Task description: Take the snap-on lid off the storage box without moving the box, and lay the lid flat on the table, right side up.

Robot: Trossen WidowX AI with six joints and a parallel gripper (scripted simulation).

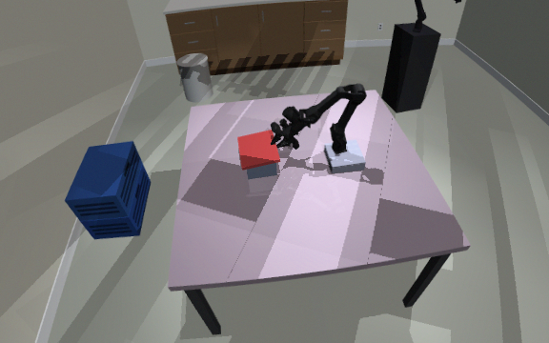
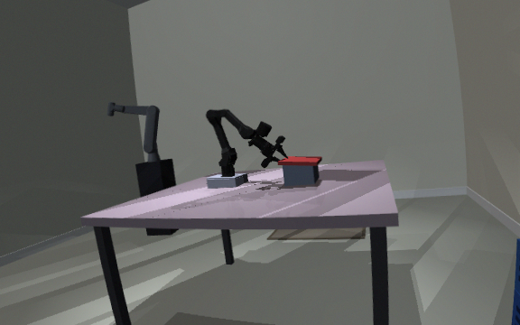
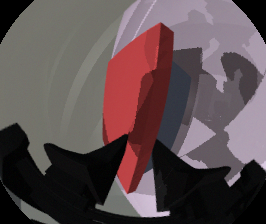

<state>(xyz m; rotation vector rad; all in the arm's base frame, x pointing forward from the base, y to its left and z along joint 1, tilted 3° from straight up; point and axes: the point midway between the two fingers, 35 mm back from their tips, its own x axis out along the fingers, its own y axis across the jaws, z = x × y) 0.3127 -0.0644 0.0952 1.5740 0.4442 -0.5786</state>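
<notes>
My gripper tip is now 80 mm short of the red lid and 10 mm to the left of it. The rest, counted from my gripper tip: grey storage box (70 mm ahead, 60 mm below, 10 mm to the right).
</notes>
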